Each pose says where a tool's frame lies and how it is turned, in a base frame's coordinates. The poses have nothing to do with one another.
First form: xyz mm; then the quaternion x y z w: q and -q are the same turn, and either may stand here.
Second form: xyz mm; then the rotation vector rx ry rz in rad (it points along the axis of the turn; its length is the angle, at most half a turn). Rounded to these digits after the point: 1 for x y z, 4 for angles.
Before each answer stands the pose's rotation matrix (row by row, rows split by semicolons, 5 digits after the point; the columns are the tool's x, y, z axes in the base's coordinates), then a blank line. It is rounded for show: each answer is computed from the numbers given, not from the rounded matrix.
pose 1, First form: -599.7 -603.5 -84.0 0.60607 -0.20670 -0.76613 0.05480
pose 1, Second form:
-0.25936 -0.16658 -0.95131; -0.33452 -0.90854 0.25029; -0.90600 0.38314 0.17991

-599.7 -603.5 -84.0 1.8403 -0.6276 -2.3263
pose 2, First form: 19.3 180.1 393.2 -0.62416 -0.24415 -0.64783 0.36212
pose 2, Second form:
0.04141 0.77396 0.63188; -0.16441 -0.61852 0.76838; 0.98552 -0.13571 0.10163

19.3 180.1 393.2 -1.6074 -0.6288 -1.6684
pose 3, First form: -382.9 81.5 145.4 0.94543 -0.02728 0.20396 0.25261
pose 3, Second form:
0.91531 -0.15463 0.37188; 0.05146 -0.87089 -0.48878; 0.39944 0.46653 -0.78918

-382.9 81.5 145.4 2.5707 -0.0742 0.5546
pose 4, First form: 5.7 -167.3 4.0 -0.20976 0.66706 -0.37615 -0.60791
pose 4, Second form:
-0.17290 -0.73717 -0.65321; 0.17748 0.62903 -0.75685; 0.96882 -0.24680 0.02207

5.7 -167.3 4.0 0.4847 -1.5414 0.8692
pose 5, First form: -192.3 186.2 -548.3 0.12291 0.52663 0.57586 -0.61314
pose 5, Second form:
-0.21791 0.83562 -0.50424; -0.57671 0.30656 0.75725; 0.78735 0.45581 0.41511

-192.3 186.2 -548.3 -0.2834 -1.2143 -1.3278
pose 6, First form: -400.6 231.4 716.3 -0.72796 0.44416 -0.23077 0.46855
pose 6, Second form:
0.49893 -0.43041 0.75221; -0.86292 -0.16636 0.47717; -0.08024 -0.88717 -0.45441

-400.6 231.4 716.3 -1.7850 1.0891 -0.5659
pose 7, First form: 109.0 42.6 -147.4 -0.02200 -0.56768 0.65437 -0.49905
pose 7, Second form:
-0.50093 0.67811 0.53781; -0.62815 0.14263 -0.76491; -0.59540 -0.72099 0.35451

109.0 42.6 -147.4 0.0532 1.3734 -1.5832
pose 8, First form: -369.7 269.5 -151.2 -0.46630 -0.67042 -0.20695 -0.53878
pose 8, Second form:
0.01543 0.40223 0.91541; 0.84823 0.47948 -0.22498; -0.52941 0.77994 -0.33378

-369.7 269.5 -151.2 1.1090 1.5945 0.4922
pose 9, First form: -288.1 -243.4 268.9 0.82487 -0.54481 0.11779 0.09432
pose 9, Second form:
0.37861 -0.92102 0.09155; -0.87658 -0.38857 -0.28395; 0.29710 0.02726 -0.95446

-288.1 -243.4 268.9 2.4465 -1.6158 0.3494
